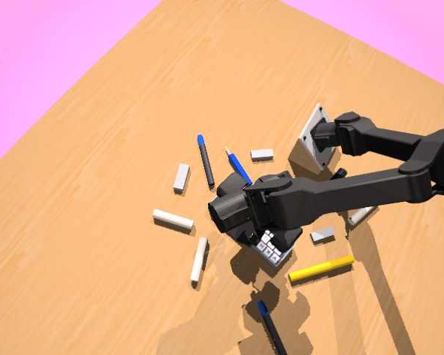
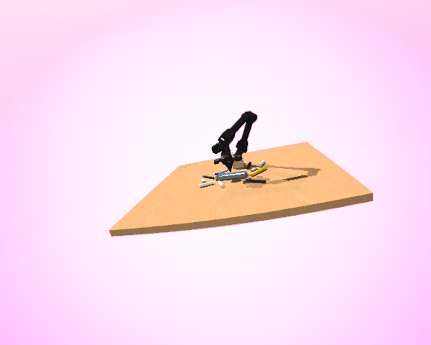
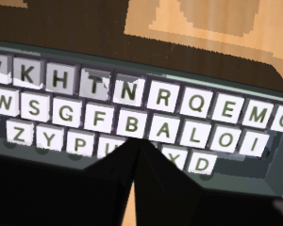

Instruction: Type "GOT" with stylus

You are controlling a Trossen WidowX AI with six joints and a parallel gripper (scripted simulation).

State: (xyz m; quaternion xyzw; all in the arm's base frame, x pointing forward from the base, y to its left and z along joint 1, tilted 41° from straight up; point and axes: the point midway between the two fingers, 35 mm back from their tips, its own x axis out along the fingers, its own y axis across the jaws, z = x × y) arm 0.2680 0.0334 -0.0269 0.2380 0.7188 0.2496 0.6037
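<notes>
Right now my gripper tip is 140 mm to the left of the blue stylus, 100 mm past it and 30 mm above it. The rest, counted from my gripper tip: yellow stick (180 mm to the left, 30 mm below, 30 mm behind); then dark cylinder (210 mm behind, 90 mm to the left, 30 mm below).
</notes>
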